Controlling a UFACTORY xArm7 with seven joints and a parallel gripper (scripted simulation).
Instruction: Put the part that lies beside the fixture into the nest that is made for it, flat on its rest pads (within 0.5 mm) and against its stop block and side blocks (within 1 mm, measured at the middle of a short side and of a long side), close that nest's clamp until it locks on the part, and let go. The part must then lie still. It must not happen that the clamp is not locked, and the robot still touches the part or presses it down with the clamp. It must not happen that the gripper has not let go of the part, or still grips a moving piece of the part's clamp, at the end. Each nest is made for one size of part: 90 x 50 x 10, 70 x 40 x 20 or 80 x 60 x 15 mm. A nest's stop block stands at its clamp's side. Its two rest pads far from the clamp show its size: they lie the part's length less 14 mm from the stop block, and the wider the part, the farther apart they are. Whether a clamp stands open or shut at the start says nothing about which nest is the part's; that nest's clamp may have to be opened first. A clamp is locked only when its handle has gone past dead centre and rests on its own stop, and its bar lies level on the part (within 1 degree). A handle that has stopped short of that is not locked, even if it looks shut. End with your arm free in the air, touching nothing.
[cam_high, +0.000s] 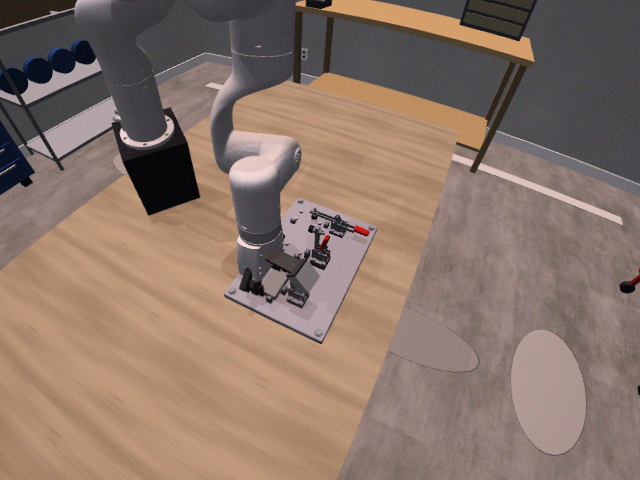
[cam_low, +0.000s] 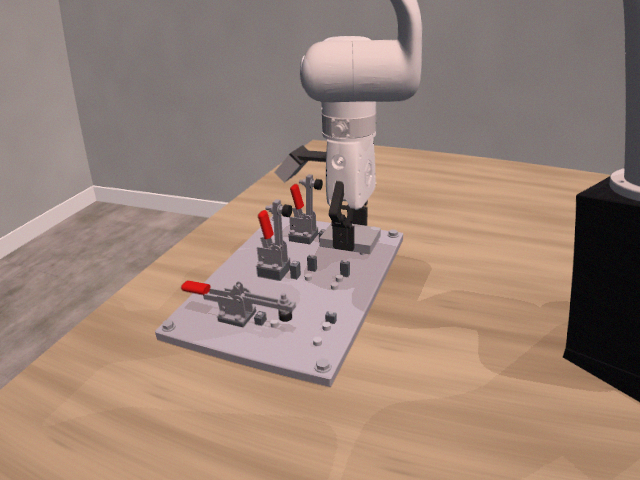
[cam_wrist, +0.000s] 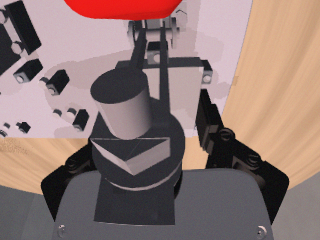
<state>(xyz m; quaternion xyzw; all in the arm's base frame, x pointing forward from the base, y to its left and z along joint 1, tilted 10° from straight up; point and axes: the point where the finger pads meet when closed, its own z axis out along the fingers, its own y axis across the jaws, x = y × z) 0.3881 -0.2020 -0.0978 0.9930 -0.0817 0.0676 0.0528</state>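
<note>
The grey part is 1 cm below my hand. Also, from my hand: grey fixture plate (7 cm ahead, 10 cm to the left, 4 cm below); clamp (9 cm ahead, 10 cm to the left, 2 cm above).
</note>
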